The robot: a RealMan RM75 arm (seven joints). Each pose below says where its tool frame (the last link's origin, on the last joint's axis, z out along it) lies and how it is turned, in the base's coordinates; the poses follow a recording.
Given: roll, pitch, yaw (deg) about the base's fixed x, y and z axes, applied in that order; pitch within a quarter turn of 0, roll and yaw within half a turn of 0; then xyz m.
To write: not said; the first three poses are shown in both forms.
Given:
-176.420, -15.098, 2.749, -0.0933, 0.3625, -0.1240
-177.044, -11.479, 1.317, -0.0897, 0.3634, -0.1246
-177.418, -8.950, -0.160, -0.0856, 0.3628, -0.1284
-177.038, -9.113, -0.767, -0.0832, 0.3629, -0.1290
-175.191, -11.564, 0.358, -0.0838, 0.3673, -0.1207
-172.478, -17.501, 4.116, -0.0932, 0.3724, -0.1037
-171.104, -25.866, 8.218, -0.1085, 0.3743, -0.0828
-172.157, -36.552, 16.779, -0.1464, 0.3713, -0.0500
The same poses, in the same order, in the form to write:
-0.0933, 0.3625, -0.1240, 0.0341, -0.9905, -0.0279, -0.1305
-0.0897, 0.3634, -0.1246, 0.0268, -0.9946, -0.0140, -0.0997
-0.0856, 0.3628, -0.1284, 0.0224, -0.9967, -0.0004, -0.0780
-0.0832, 0.3629, -0.1290, 0.0252, -0.9965, 0.0046, -0.0796
-0.0838, 0.3673, -0.1207, 0.0421, -0.9940, -0.0073, -0.1005
-0.0932, 0.3724, -0.1037, 0.0702, -0.9852, -0.0454, -0.1494
-0.1085, 0.3743, -0.0828, 0.0914, -0.9680, -0.0869, -0.2171
-0.1464, 0.3713, -0.0500, 0.1099, -0.9341, -0.1594, -0.3000

